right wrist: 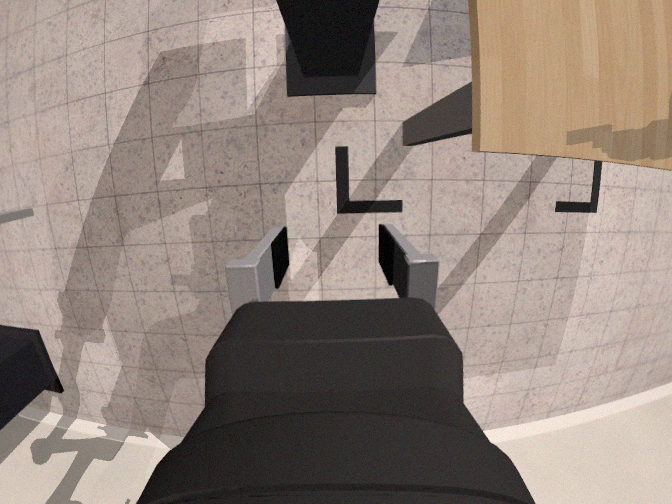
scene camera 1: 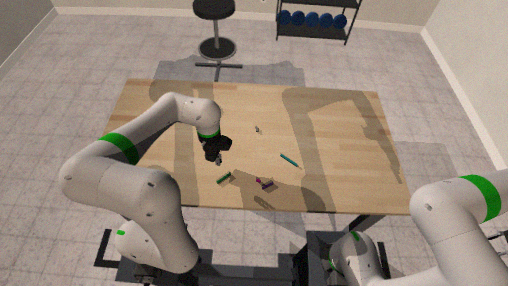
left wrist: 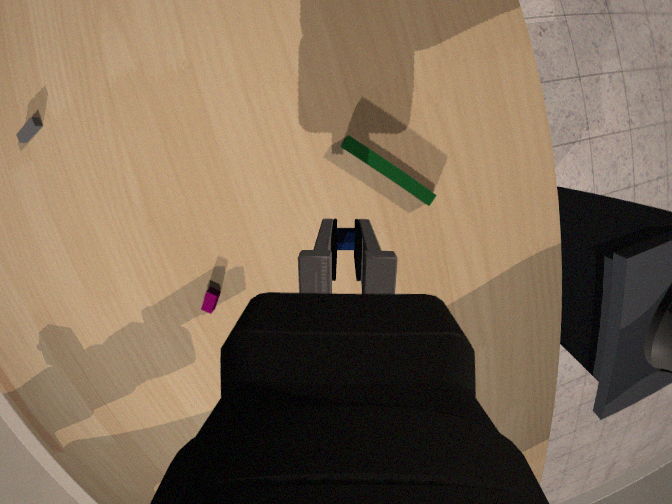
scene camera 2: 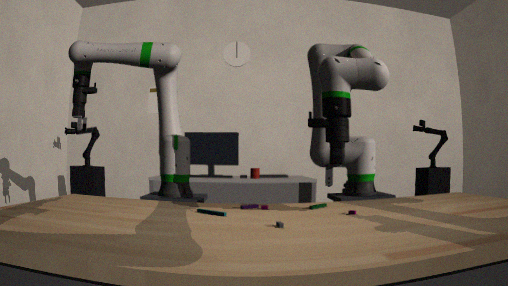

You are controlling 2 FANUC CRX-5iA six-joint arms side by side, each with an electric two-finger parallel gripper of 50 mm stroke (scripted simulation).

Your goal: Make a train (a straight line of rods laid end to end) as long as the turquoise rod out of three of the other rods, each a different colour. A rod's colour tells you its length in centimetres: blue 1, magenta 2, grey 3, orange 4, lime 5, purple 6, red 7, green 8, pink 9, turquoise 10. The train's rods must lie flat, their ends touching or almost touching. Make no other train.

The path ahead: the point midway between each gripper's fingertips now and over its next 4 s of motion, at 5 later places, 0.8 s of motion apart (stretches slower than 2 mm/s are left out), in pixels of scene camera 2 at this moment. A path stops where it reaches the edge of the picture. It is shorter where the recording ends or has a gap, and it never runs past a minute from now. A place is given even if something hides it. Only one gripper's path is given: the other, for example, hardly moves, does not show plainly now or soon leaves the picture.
The left gripper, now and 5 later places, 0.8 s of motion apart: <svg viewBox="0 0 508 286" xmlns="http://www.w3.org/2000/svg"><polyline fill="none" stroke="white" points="329,185 328,204 328,207 328,195 329,178 315,171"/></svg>
